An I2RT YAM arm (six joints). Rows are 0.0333 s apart.
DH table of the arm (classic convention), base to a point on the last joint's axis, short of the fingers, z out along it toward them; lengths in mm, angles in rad. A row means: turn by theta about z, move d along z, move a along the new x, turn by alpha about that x. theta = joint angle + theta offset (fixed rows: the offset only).
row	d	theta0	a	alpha
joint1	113.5	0	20	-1.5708
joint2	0	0	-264	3.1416
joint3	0	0.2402	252.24	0
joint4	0	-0.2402	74	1.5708
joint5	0	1.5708	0	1.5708
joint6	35.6	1.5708	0	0
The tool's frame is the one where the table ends.
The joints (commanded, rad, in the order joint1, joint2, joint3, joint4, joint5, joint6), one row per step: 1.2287, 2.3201, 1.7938, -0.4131, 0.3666, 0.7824; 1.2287, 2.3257, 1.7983, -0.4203, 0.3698, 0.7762; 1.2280, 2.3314, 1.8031, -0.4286, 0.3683, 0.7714; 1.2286, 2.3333, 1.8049, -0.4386, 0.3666, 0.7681; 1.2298, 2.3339, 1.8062, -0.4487, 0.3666, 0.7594; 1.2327, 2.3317, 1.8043, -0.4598, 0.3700, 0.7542; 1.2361, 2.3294, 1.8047, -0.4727, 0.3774, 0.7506
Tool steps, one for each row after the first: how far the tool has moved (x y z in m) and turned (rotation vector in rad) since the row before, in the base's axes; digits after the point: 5 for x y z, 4 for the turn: 0.00019, 0.00021, -0.00177, -0.0119, -0.0021, 0.0028; 0.00036, 0.00011, -0.00184, -0.0108, 0.0024, 0.0038; -0.00051, -0.00036, -0.00101, -0.0108, 0.0034, 0.0041; -0.00079, -0.00041, -0.00051, -0.0133, -0.0001, 0.0079; -0.00172, -0.00082, -0.00013, -0.0138, -0.0010, 0.0050; -0.00177, -0.00062, 0.00055, -0.0135, -0.0038, 0.0022
